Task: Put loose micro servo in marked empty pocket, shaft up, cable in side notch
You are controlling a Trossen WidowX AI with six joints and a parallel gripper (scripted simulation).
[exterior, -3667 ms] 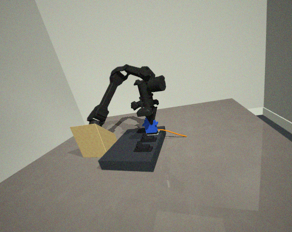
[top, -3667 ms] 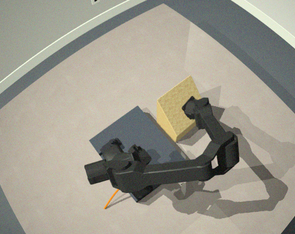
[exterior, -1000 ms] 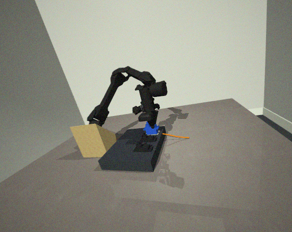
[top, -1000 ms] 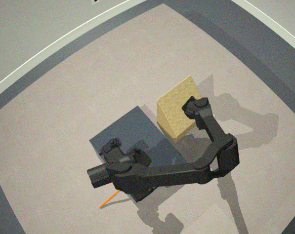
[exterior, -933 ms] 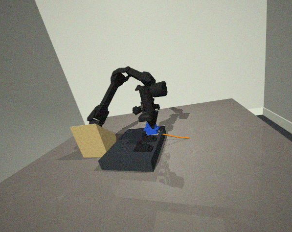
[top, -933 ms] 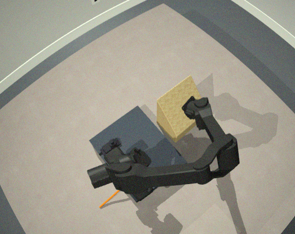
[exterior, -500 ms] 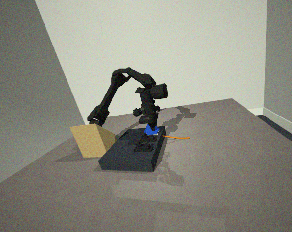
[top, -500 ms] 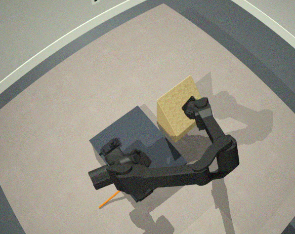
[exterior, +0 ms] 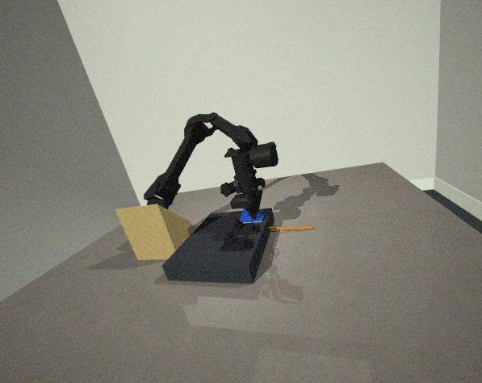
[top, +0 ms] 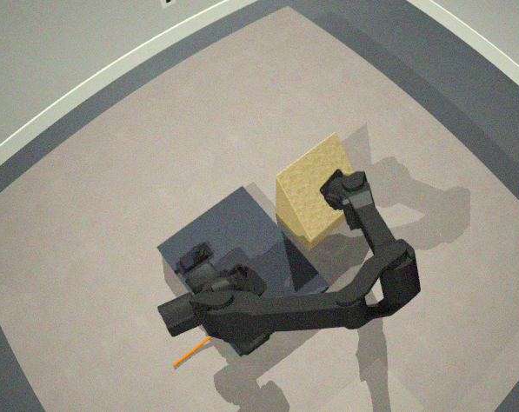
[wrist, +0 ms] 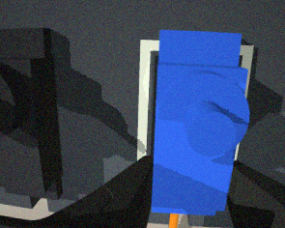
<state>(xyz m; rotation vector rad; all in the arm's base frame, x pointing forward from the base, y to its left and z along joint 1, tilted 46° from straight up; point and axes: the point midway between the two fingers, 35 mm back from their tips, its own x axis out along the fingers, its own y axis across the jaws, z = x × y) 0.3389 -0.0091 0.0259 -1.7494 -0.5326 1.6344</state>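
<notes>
My gripper tip is now 130 mm past the dark grey deck, 60 mm to the left of it and 30 mm above it.
</notes>
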